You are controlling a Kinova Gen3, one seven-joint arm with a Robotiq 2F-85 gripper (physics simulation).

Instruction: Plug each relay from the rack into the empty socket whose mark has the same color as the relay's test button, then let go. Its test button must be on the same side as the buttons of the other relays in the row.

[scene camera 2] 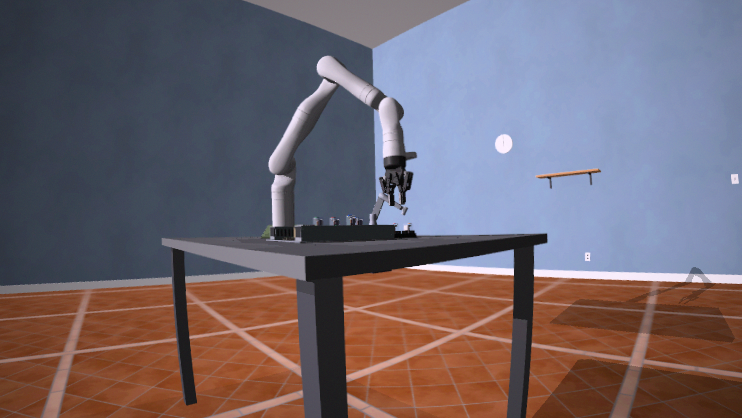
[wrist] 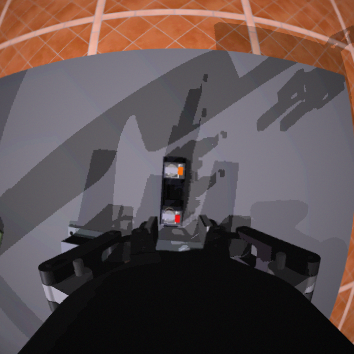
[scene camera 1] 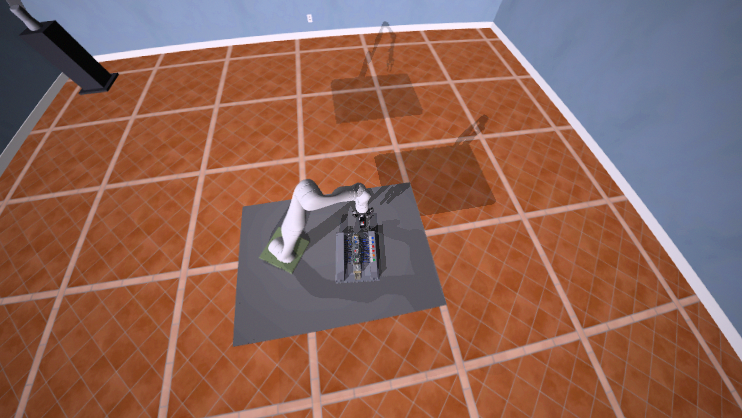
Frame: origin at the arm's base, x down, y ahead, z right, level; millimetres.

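Seen in the pictures: gripper, fingertip midpoint: [scene camera 2: 397, 205] [wrist: 177, 224] [scene camera 1: 363, 217].
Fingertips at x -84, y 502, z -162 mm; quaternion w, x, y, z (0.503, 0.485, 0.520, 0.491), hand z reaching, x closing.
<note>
Pixels of each thing's top centre, then the offset from my fingertips to it. "*": a spot on its surface instead. Level surfaces: height alone.
- black rack, top centre: [wrist: 172, 191] [scene camera 2: 401, 230] dy -5, dx +83, dz -22 mm
- relay with the orange test button, top centre: [wrist: 173, 170] [scene camera 2: 407, 223] dy -4, dx +58, dz -54 mm
- relay with the red test button, top centre: [wrist: 170, 217] dy -7, dx +58, dz +10 mm
- panel's grey corner, surface spot: [wrist: 75, 234] * dy -171, dx +98, dz +58 mm
- grey table, surface height: dx +106 mm
The black rack [wrist: 174, 192] [scene camera 2: 406, 234] stands on the table with two upright clear relays in it. The relay with the orange test button [wrist: 172, 171] is at the far end in the wrist view, and the relay with the red test button [wrist: 171, 216] is at the near end. Both buttons are on the right there. My gripper [wrist: 177, 224] [scene camera 2: 397, 201] is open and empty, part-way spread, above the rack near the red-button relay. The socket panel [scene camera 1: 340, 257] [scene camera 2: 347, 232] holds a row of relays [scene camera 1: 356, 250] and coloured marks [scene camera 1: 372, 249]. Its sockets are too small to tell.
The panel's grey corner [wrist: 75, 234] shows at the lower left of the wrist view, partly hidden by the gripper. The arm's green base plate [scene camera 1: 270, 256] is left of the panel. The grey table [scene camera 1: 270, 321] ends beyond the rack.
</note>
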